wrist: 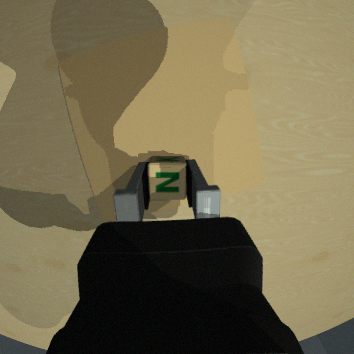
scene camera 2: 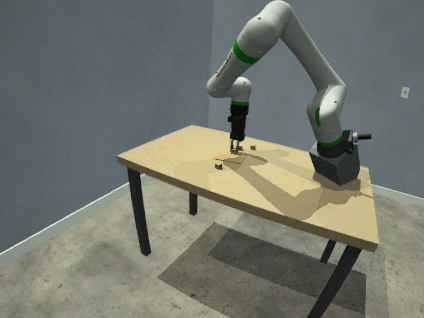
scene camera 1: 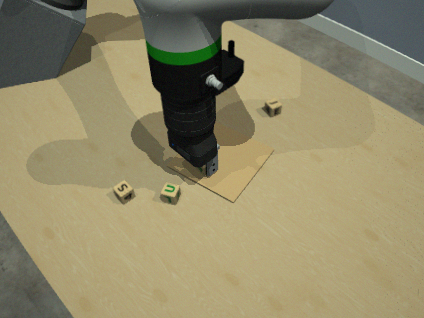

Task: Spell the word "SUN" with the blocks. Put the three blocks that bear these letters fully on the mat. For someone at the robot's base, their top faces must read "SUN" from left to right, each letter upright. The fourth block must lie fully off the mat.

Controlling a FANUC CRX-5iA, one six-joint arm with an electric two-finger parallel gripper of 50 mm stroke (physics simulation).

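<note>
My gripper is shut on the N block, with its green N facing up, turned on its side in the wrist view. The block is over the near part of the mat; whether it touches the mat is unclear. In scene camera 1, the fingers mostly hide it. The U block lies off the mat, its green U up. The S block lies farther off, its dark S up. The fourth block lies off the mat's other side; its top letter is blurred.
The robot's grey base block stands on the wooden table. The arm's shadows cross the table and part of the mat. The U and S blocks lie close to each other.
</note>
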